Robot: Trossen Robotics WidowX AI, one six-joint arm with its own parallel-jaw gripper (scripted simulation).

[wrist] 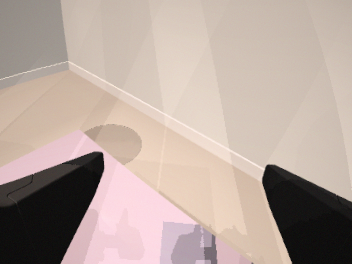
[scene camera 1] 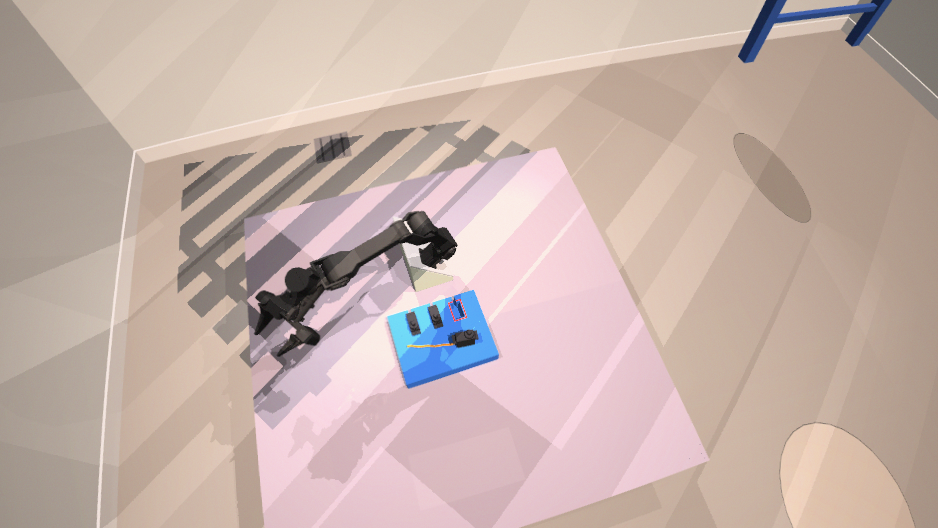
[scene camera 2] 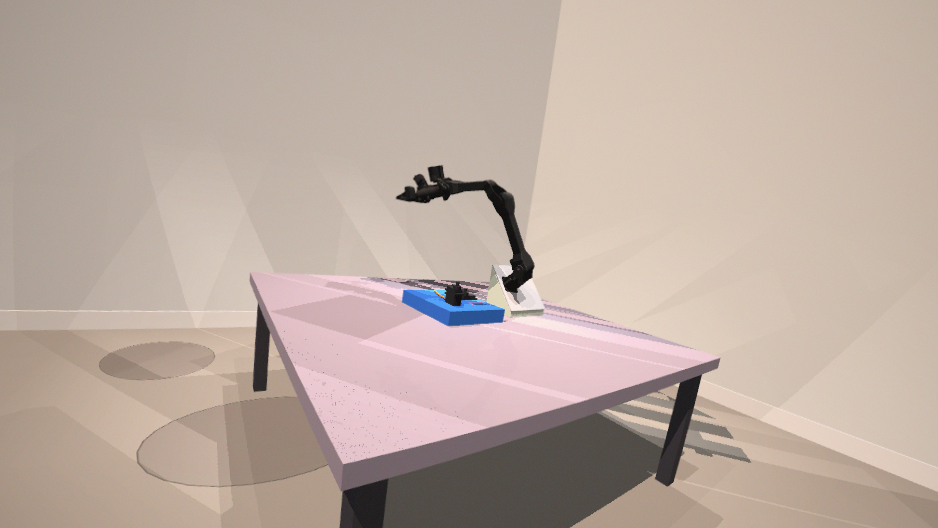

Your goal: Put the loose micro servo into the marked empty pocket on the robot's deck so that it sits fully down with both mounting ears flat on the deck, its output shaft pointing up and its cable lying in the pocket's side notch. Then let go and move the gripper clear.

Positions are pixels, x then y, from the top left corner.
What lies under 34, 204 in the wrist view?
The gripper.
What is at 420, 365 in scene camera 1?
A blue deck.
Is the gripper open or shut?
Open.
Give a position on a blue deck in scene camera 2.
427, 302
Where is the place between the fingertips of the gripper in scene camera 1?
At 266, 345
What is the gripper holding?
Nothing.
